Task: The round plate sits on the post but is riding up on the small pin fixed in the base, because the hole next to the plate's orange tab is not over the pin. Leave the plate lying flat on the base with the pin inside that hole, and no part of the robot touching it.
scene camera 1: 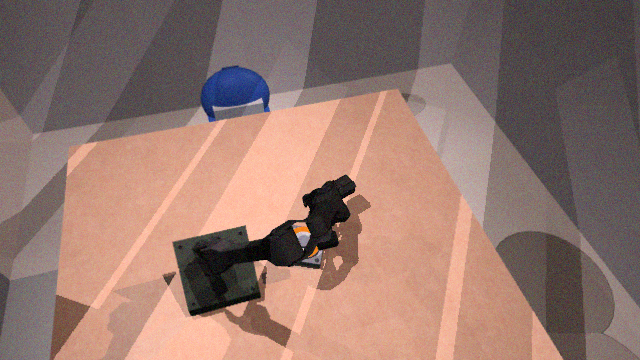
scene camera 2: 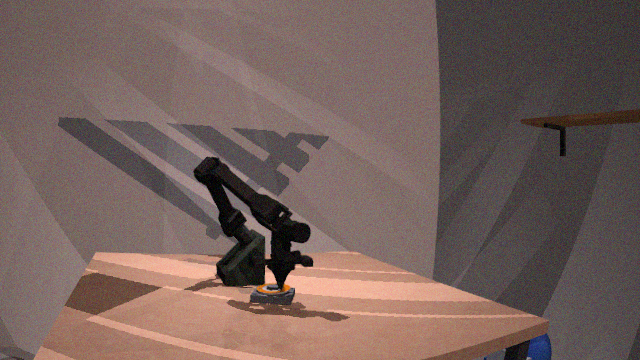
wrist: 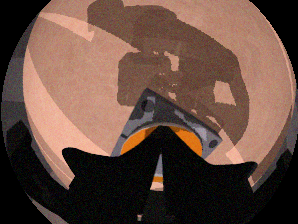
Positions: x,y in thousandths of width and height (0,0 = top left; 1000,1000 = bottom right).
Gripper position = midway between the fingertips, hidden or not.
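Observation:
My gripper is visible in scene camera 2 (scene camera 2: 438,804) and also in the wrist view (wrist: 549,583). There's a round plate (wrist: 629,605) as well, and a base (wrist: 508,484).

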